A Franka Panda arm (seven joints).
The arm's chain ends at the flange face. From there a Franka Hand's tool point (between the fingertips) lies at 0.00 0.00 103.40 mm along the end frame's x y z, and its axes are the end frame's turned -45 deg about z.
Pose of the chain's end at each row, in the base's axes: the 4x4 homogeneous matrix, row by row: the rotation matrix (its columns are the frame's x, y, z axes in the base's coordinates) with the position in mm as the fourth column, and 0 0 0 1 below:
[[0.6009 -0.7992 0.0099 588.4], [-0.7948 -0.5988 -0.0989 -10.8], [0.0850 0.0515 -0.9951 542.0], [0 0 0 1]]
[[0.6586 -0.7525 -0.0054 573.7], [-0.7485 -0.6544 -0.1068 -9.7], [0.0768 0.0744 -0.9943 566.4], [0 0 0 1]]
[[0.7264 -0.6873 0.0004 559.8], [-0.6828 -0.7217 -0.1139 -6.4], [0.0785 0.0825 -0.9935 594.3], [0 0 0 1]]
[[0.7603 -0.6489 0.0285 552.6], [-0.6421 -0.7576 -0.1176 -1.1], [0.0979 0.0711 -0.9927 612.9], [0 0 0 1]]
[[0.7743 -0.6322 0.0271 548.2], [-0.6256 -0.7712 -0.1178 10.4], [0.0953 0.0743 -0.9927 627.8], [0 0 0 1]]
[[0.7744 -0.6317 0.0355 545.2], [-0.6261 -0.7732 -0.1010 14.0], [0.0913 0.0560 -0.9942 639.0], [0 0 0 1]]
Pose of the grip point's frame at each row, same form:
[[0.9900 -0.1402 0.0099 589.4], [-0.1386 -0.9854 -0.0989 -21.0], [0.0237 0.0965 -0.9951 439.1], [0 0 0 1]]
[[0.9978 -0.0664 -0.0054 573.1], [-0.0665 -0.9920 -0.1068 -20.7], [0.0017 0.1069 -0.9943 463.6], [0 0 0 1]]
[[0.9996 0.0276 0.0004 559.8], [0.0275 -0.9931 -0.1139 -18.2], [-0.0028 0.1138 -0.9935 491.6], [0 0 0 1]]
[[0.9965 0.0788 0.0285 555.5], [0.0817 -0.9897 -0.1176 -13.3], [0.0190 0.1195 -0.9927 510.3], [0 0 0 1]]
[[0.9945 0.1005 0.0271 551.0], [0.1030 -0.9877 -0.1178 -1.8], [0.0148 0.1199 -0.9927 525.2], [0 0 0 1]]
[[0.9943 0.1009 0.0355 548.9], [0.1040 -0.9895 -0.1010 3.6], [0.0250 0.1042 -0.9942 536.2], [0 0 0 1]]

